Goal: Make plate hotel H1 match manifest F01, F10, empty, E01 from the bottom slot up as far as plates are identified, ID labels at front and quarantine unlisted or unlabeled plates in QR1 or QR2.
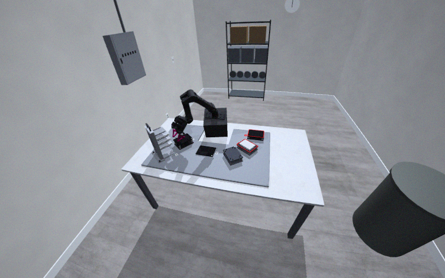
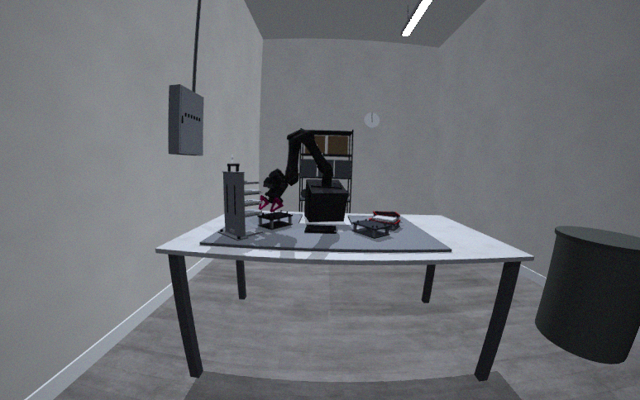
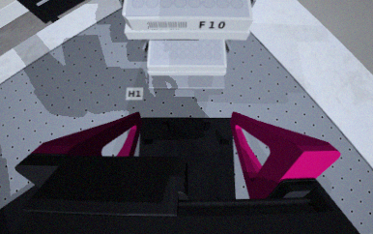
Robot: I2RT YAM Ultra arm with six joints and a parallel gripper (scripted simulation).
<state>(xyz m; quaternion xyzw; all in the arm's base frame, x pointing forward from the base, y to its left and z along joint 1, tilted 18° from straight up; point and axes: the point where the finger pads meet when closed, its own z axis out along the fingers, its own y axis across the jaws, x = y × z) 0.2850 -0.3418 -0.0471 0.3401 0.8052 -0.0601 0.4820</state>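
Now: hand 50 mm past the black regrip nest, 40 mm to the right of it and 50 mm above it. From my hand the other things lie so: H1 tag (110 mm ahead, 30 mm to the left, 100 mm below).
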